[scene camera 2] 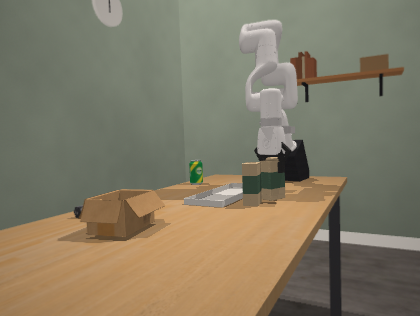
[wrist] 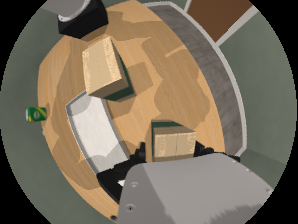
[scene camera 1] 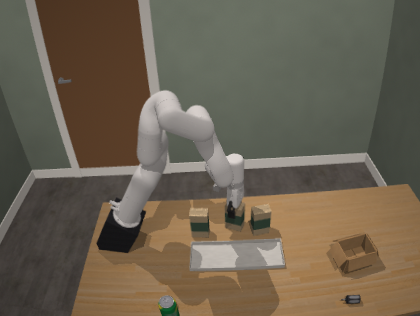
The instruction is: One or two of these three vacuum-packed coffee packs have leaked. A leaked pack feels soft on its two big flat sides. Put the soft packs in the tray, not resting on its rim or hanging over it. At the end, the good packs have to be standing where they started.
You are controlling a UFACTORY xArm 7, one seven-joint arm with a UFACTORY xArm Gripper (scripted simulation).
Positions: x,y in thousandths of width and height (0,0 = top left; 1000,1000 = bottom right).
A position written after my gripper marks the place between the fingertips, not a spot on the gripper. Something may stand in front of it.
Observation:
I see my gripper (scene camera 2: 649,546), a tray (scene camera 1: 570,805) and a cardboard box (scene camera 2: 244,666).
The tray shows as well in scene camera 2 (scene camera 2: 530,622) and in the wrist view (wrist: 307,569). The cardboard box is seen too in scene camera 1 (scene camera 1: 849,780). My gripper also shows in the wrist view (wrist: 565,667).

